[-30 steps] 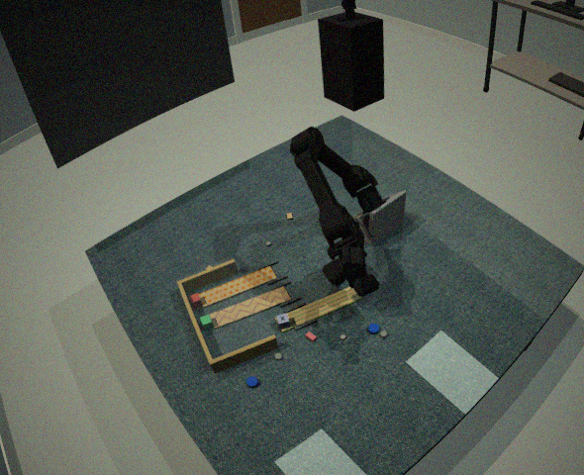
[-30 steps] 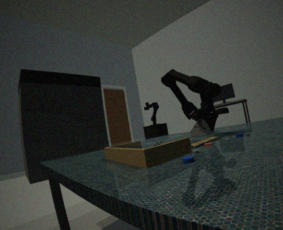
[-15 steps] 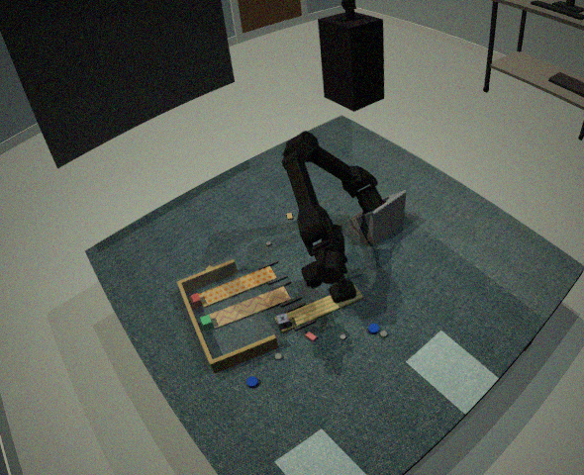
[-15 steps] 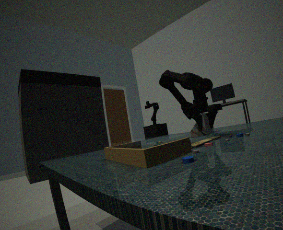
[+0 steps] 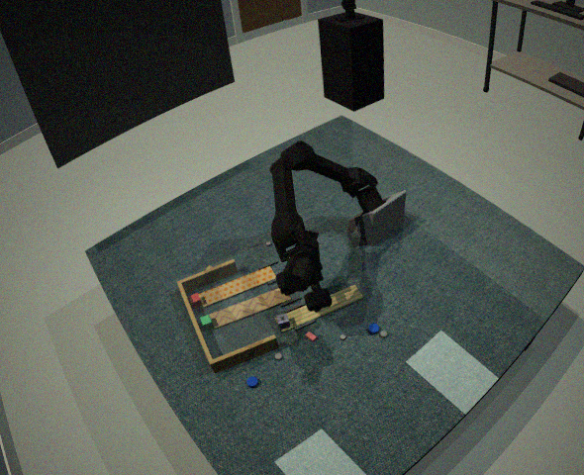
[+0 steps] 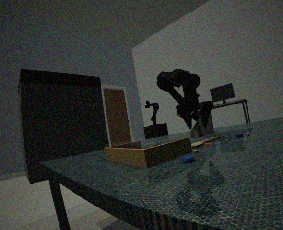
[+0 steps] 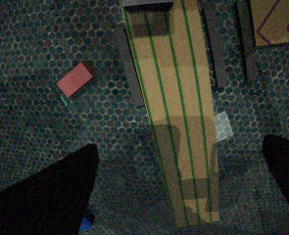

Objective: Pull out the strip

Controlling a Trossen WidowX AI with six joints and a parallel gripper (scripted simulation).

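The pink block lies 60 mm ahead of my gripper tip, 60 mm to the left of it and 60 mm below it.
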